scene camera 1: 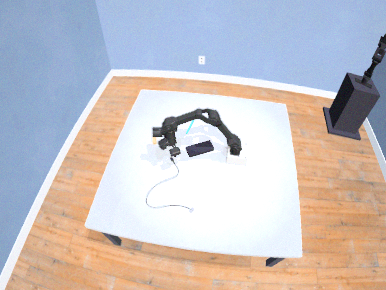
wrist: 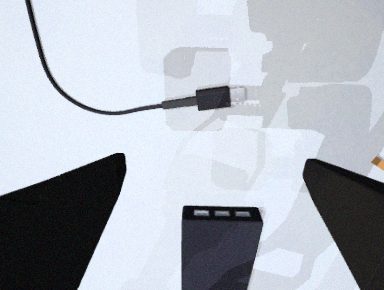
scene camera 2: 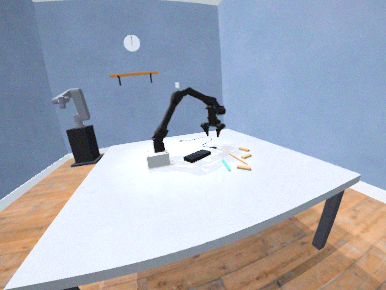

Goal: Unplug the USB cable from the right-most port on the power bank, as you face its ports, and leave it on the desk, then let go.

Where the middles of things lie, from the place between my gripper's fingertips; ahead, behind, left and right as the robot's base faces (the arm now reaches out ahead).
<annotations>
The black USB plug [wrist: 217, 97] lies 1 cm ahead of my hand, 1 cm to the left of it and 9 cm below it.
</annotations>
